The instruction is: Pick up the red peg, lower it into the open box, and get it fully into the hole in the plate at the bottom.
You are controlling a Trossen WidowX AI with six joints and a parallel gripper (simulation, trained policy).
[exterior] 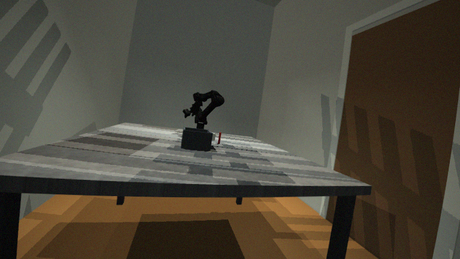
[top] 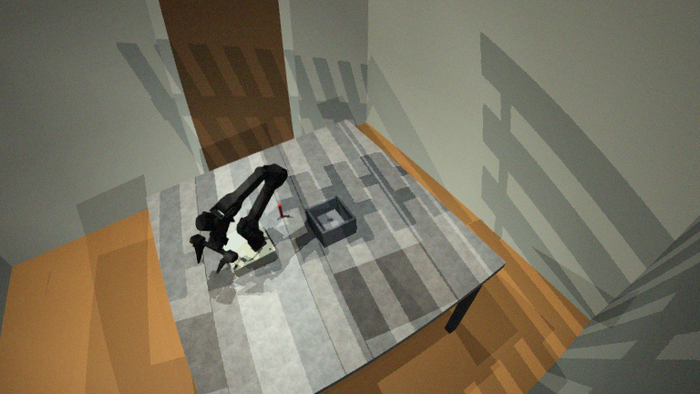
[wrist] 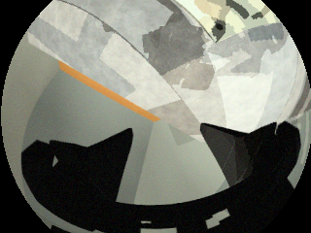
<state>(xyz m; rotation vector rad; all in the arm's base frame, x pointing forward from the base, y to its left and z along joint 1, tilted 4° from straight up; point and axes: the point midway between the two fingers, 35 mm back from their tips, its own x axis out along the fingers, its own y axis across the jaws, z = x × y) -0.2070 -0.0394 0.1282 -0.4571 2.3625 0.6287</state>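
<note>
My gripper tip is 430 mm short of the red peg, 130 mm to the right of it and 100 mm above it. The rest, counted from my gripper tip: dark box 550 mm ahead, 80 mm to the right, 120 mm below; pale plate 550 mm ahead, 80 mm to the right, 100 mm below.
</note>
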